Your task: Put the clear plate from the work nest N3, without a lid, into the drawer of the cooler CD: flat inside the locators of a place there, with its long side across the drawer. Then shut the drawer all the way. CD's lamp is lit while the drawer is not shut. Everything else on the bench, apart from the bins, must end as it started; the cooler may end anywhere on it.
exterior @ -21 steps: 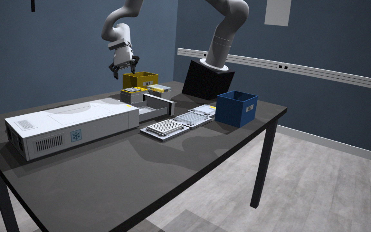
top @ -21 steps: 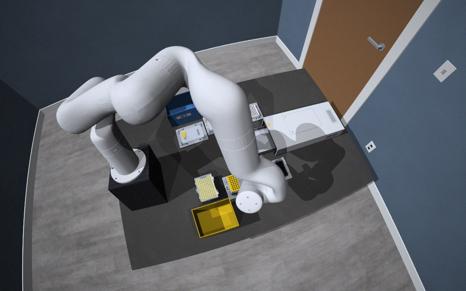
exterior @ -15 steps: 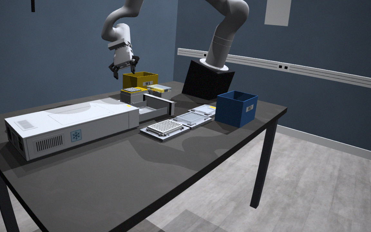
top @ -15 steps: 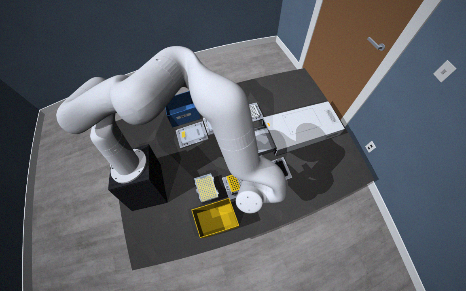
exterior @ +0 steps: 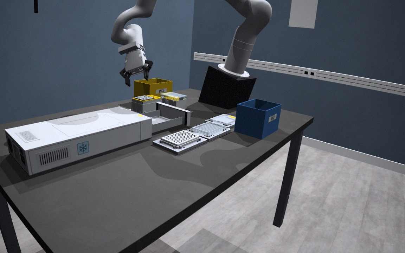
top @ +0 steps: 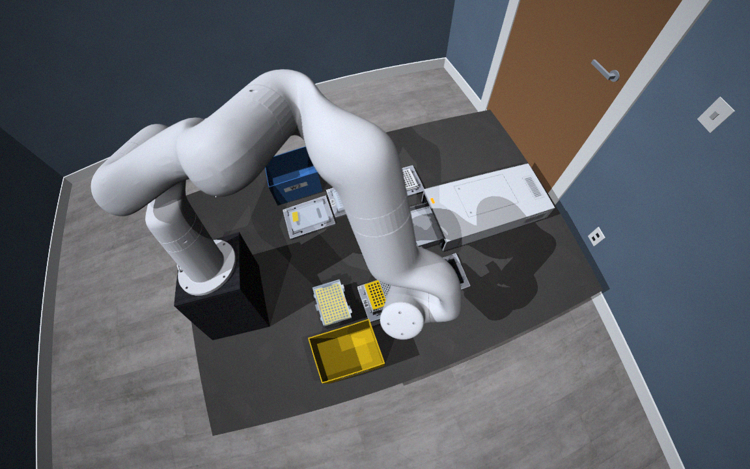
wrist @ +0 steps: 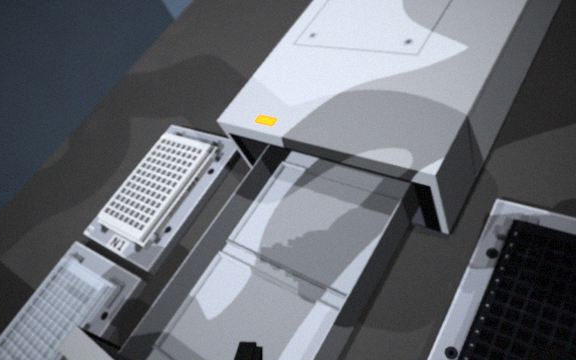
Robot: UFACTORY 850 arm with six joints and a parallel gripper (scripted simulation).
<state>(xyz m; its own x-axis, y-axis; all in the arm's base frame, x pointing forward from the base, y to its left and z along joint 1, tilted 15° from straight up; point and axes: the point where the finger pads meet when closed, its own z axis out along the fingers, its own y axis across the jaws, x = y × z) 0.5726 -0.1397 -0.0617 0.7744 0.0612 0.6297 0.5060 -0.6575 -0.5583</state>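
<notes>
Now: the clear plate 9 cm behind my hand, 35 cm to the left of it and 15 cm below it. From my hand the other things lie so: black plate 9 cm ahead, 2 cm to the right, 15 cm below; then white cooler 20 cm ahead, 16 cm to the left, 13 cm below; then drawer 3 cm ahead, 16 cm to the left, 13 cm below.
</notes>
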